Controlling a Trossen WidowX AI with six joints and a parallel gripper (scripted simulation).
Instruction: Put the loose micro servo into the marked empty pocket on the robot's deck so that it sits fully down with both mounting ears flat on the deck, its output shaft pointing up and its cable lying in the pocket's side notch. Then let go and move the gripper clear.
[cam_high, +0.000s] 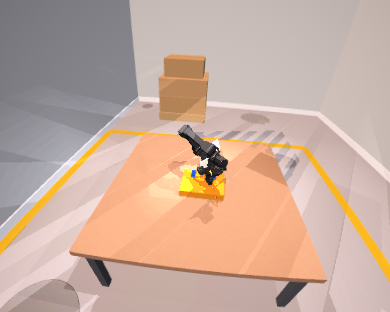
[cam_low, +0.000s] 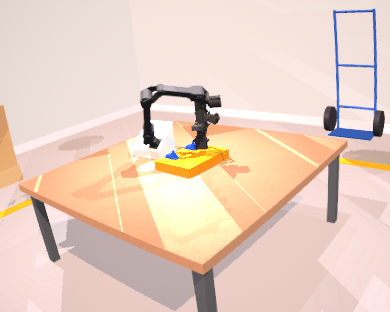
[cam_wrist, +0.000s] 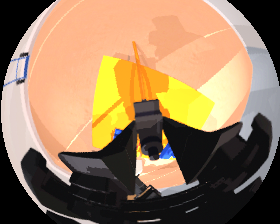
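My gripper tip is 1 cm past the orange-yellow deck, 5 cm to the left of it and 10 cm above it.
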